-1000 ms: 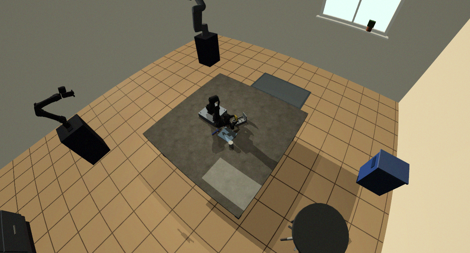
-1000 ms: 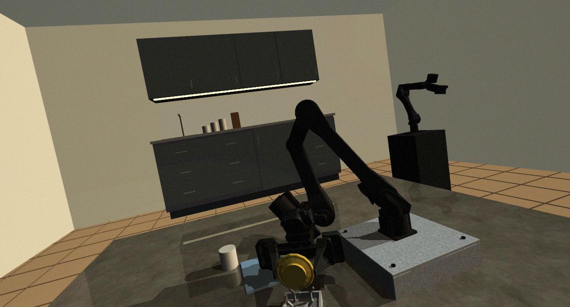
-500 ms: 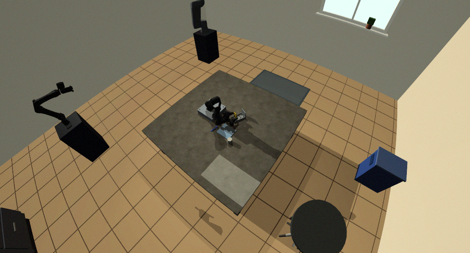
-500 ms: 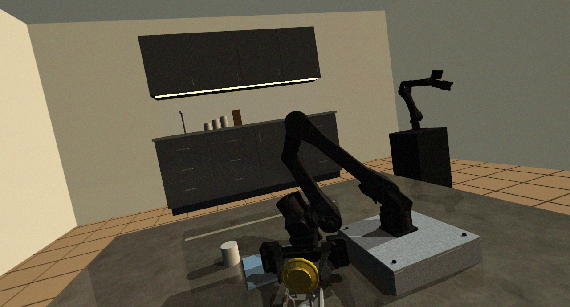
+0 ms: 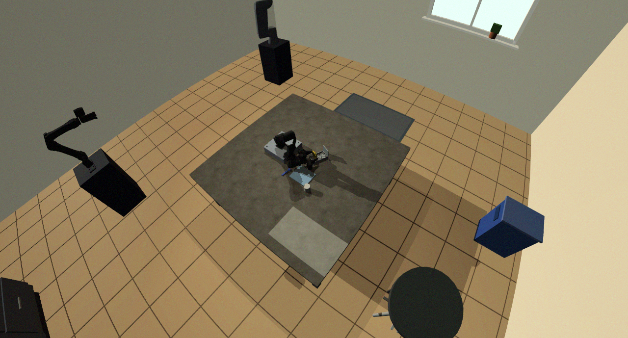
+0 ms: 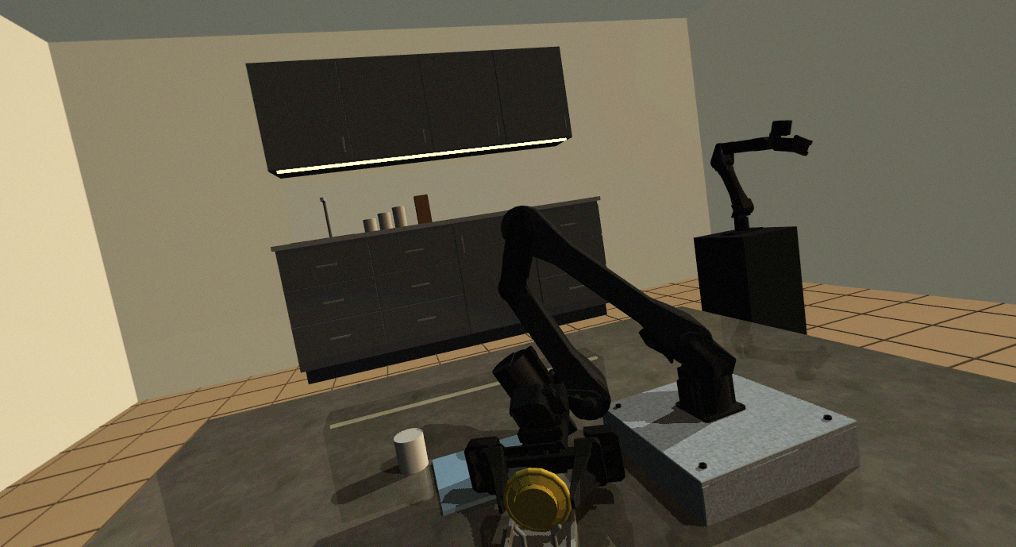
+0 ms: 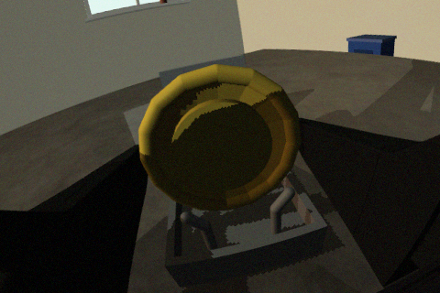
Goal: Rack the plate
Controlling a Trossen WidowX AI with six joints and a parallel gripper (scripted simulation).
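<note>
My gripper tip is 10 mm to the left of the yellow plate. The rest, counted from my gripper tip: small blue spoon (220 mm to the right, 110 mm behind, 50 mm below); grey dish rack (30 mm below, 20 mm to the left, 10 mm ahead); blue mat (180 mm to the right, 50 mm below, 10 mm ahead).
</note>
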